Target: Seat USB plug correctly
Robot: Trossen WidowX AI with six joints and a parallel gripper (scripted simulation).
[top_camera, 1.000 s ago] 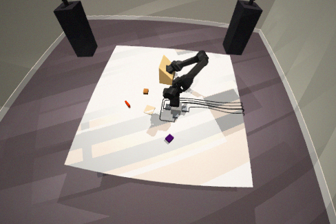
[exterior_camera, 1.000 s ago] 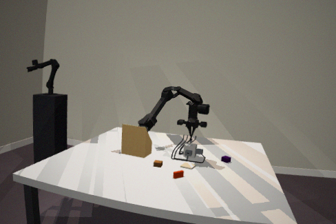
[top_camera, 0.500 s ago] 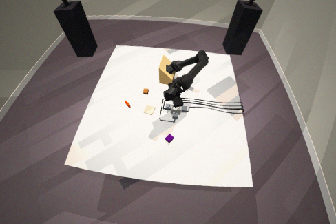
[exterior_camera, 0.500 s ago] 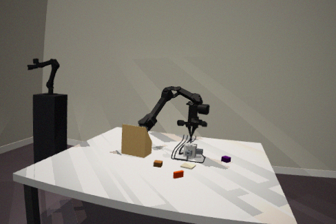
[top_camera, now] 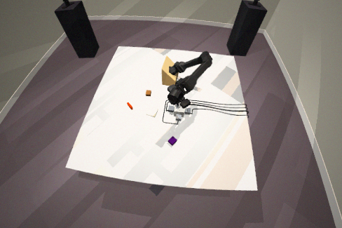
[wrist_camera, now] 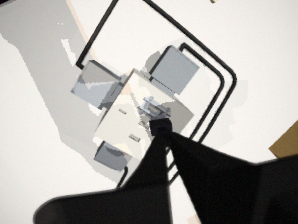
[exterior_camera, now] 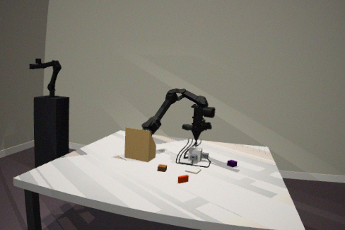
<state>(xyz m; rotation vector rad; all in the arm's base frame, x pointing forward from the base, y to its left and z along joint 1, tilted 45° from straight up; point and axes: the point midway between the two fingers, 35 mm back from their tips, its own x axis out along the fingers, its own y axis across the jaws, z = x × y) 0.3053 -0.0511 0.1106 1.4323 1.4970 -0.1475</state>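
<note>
The USB plug is 2 cm below my gripper tip. From my gripper tip the other things lie so: cream card 19 cm to the right, 13 cm below; purple block 24 cm ahead, 4 cm to the right, 12 cm below; brown block 17 cm behind, 23 cm to the right, 12 cm below.
</note>
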